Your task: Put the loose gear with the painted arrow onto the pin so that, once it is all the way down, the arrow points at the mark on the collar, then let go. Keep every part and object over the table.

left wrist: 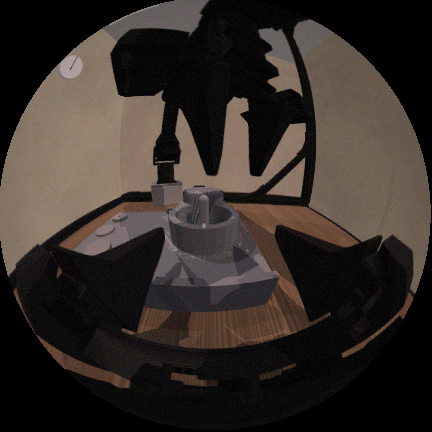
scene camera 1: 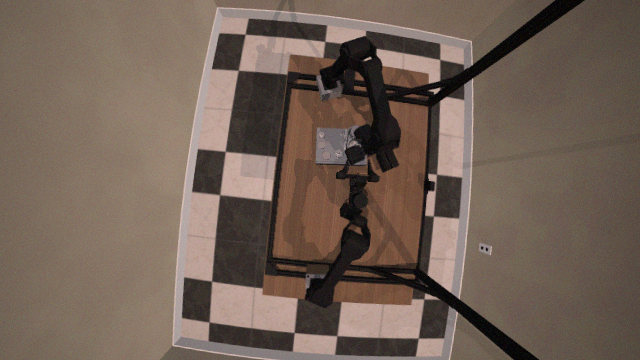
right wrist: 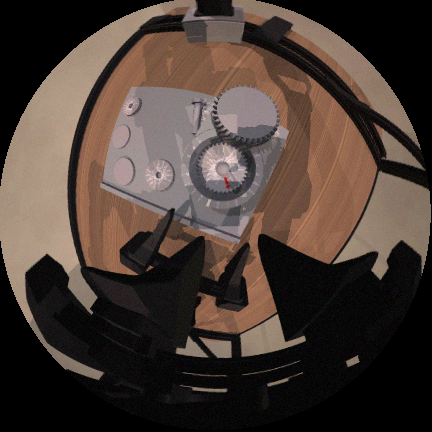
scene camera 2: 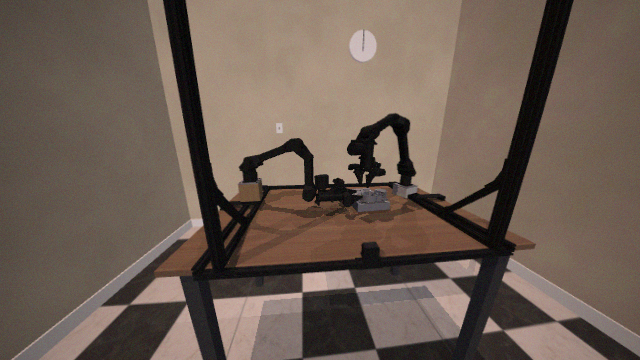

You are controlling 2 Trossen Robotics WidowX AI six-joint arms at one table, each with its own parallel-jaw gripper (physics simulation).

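Observation:
The gear with the red arrow (right wrist: 223,169) sits on the pin (left wrist: 201,208) inside the grey collar (left wrist: 203,233), on the grey plate (scene camera 1: 334,146). The arrow (right wrist: 226,181) points toward the collar side facing my left gripper, where a small light mark (left wrist: 204,225) shows. My right gripper (left wrist: 235,175) hangs above the collar, open and empty, clear of the gear; it also shows in scene camera 2 (scene camera 2: 366,180). My left gripper (left wrist: 220,232) lies low at the plate's near edge, wide open and empty, and also shows in the right wrist view (right wrist: 193,257).
A large grey gear (right wrist: 245,116) sits on the plate and meshes beside the collar. A bolt (right wrist: 197,114), two small gears (right wrist: 159,174) and flat discs (right wrist: 123,170) lie on the plate's other half. A black frame rims the wooden table.

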